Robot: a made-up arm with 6 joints.
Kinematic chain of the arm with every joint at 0, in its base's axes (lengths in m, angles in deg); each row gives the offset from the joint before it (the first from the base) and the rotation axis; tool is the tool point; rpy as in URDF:
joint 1: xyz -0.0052 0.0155 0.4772 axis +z
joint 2: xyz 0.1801 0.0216 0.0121 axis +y
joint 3: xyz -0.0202 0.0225 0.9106 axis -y
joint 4: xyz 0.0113 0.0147 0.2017 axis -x
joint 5: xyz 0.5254 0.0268 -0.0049 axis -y
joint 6: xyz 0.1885 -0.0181 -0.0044 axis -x
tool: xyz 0.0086 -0.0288 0.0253 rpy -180 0 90
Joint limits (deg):
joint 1: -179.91..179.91
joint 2: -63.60..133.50
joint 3: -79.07..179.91
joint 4: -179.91..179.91
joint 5: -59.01..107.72
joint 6: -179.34..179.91
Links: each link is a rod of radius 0.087 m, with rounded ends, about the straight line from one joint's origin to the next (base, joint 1, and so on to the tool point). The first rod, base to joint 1, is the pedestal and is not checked.
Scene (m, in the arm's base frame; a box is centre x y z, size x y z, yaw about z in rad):
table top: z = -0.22
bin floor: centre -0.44 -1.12 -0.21 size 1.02 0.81 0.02 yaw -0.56
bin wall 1: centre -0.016 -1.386 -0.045 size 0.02 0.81 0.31 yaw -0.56
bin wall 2: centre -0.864 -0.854 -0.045 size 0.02 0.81 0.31 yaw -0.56
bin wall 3: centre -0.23 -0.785 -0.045 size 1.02 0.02 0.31 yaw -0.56
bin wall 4: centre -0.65 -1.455 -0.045 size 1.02 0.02 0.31 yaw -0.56
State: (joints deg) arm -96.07 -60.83 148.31 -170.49 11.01 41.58
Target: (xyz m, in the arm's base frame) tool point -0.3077 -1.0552 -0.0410
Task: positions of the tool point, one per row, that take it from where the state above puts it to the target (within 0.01 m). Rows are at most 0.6 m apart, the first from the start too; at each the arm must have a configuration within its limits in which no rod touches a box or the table.
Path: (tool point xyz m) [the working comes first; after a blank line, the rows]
Joints at the target: -107.69 82.25 -10.13 -172.96 38.04 41.93
Straight joint move there: clear.

1: 0.1894 1.2253 0.9345
2: 0.1866 1.0542 1.4263
3: 0.1472 0.6964 1.8288
4: 0.0705 0.2065 2.0677
5: -0.0350 -0.3344 2.0998
6: -0.1525 -0.8355 1.9227
7: -0.2608 -1.2176 1.5741
8: -0.3398 -1.4280 1.1227
9: -0.3750 -1.4508 0.6529
10: -0.3618 -1.3089 0.2452
11: -0.3077 -1.0552 -0.0410

